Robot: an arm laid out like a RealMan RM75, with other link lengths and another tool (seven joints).
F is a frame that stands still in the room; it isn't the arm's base.
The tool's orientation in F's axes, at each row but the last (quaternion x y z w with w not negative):
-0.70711 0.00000 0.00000 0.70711
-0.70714 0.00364 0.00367 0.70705
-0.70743 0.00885 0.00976 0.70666
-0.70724 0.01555 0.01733 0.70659
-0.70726 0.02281 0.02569 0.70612
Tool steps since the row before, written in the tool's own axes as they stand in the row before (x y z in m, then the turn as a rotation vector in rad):
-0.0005 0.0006 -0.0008 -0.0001 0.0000 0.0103
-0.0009 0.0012 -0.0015 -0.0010 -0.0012 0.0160
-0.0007 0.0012 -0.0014 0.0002 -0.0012 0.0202
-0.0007 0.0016 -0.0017 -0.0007 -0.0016 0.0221
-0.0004 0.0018 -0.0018 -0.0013 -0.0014 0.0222
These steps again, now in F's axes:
-0.0005 -0.0008 -0.0006 -0.0001 0.0103 0.0000
-0.0009 -0.0015 -0.0012 -0.0010 0.0160 0.0012
-0.0007 -0.0014 -0.0012 0.0002 0.0202 0.0012
-0.0008 -0.0017 -0.0016 -0.0007 0.0221 0.0016
-0.0005 -0.0018 -0.0018 -0.0013 0.0222 0.0015

